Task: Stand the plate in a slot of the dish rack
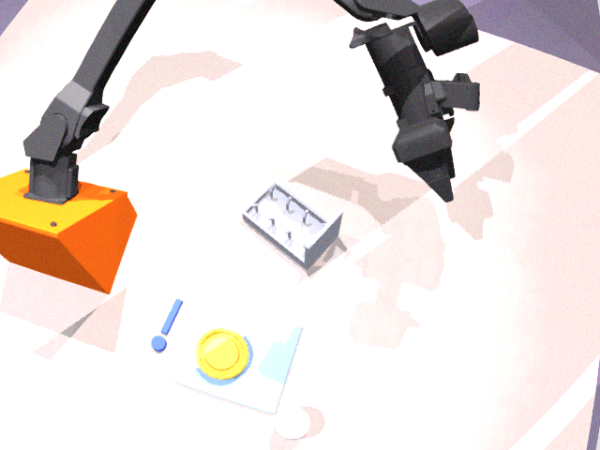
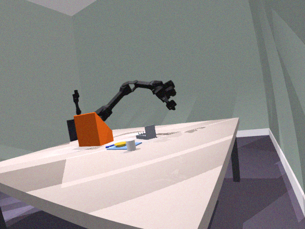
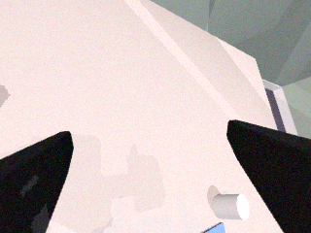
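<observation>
Right now the yellow plate is 26 cm behind my gripper tip, 20 cm to the right of it and 16 cm below it. From my gripper tip the other things lie so: grey dish rack 20 cm behind, 15 cm below; then pale blue mat 24 cm behind, 20 cm to the right, 17 cm below; then white cup 15 cm behind, 29 cm to the right, 15 cm below.
</observation>
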